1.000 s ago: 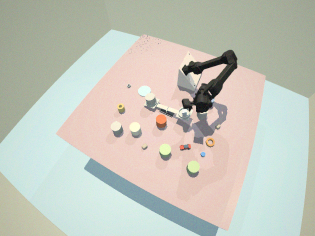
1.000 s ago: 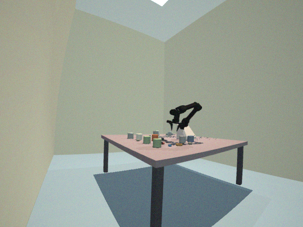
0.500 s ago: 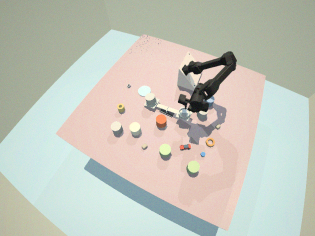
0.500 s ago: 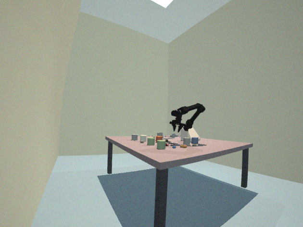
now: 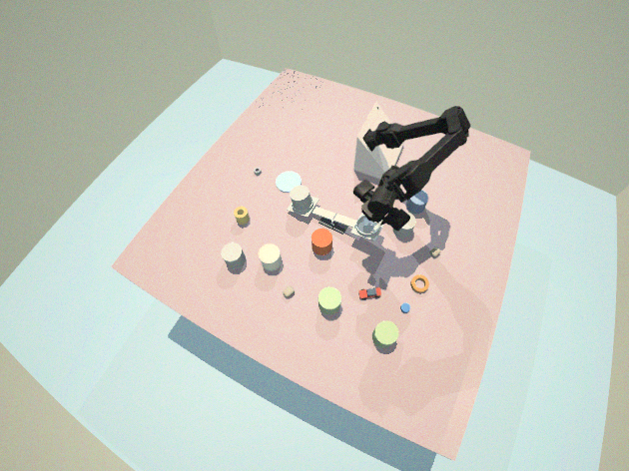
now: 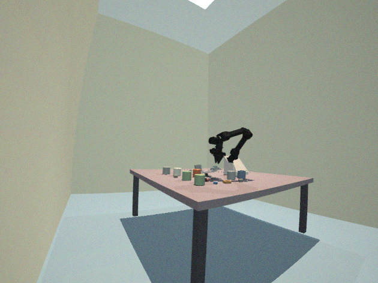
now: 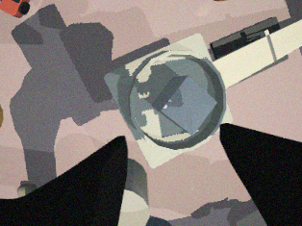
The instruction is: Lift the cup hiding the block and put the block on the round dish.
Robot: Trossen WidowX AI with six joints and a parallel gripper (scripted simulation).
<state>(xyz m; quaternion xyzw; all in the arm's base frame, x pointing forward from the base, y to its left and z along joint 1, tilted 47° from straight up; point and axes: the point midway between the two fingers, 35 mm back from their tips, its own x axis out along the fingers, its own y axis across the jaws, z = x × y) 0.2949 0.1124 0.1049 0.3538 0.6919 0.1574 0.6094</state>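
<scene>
My gripper tip is 7 cm past the round light-blue dish, 38 cm to the left of it and 12 cm above it. The rest, counted from my gripper tip: orange cup 12 cm ahead, 15 cm to the right, 9 cm below; toy car 19 cm ahead, 9 cm to the left, 11 cm below; blue cup 22 cm behind, 9 cm to the left, 9 cm below.
</scene>
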